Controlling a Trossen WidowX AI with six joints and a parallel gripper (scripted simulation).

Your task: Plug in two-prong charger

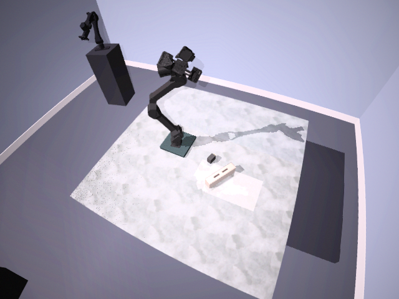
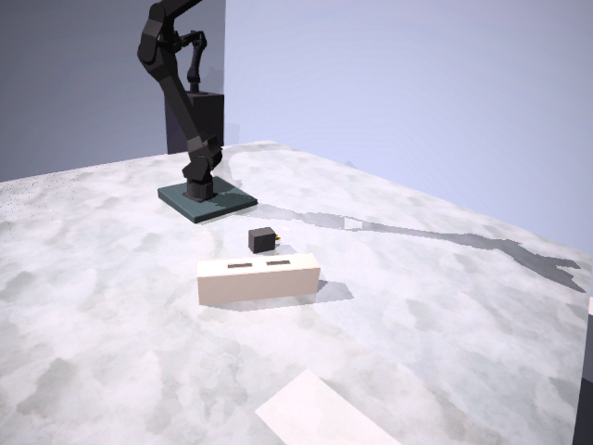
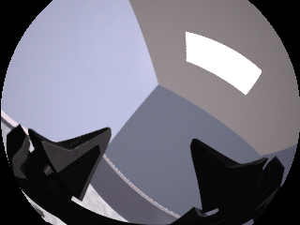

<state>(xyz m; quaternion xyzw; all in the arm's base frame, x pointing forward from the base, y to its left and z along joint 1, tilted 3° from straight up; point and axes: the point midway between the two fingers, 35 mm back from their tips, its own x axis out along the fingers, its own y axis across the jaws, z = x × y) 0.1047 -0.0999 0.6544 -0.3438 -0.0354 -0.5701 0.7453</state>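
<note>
Now: the dark charger 66 cm below my gripper tip, 12 cm ahead of it and 7 cm to the left of it.
</note>
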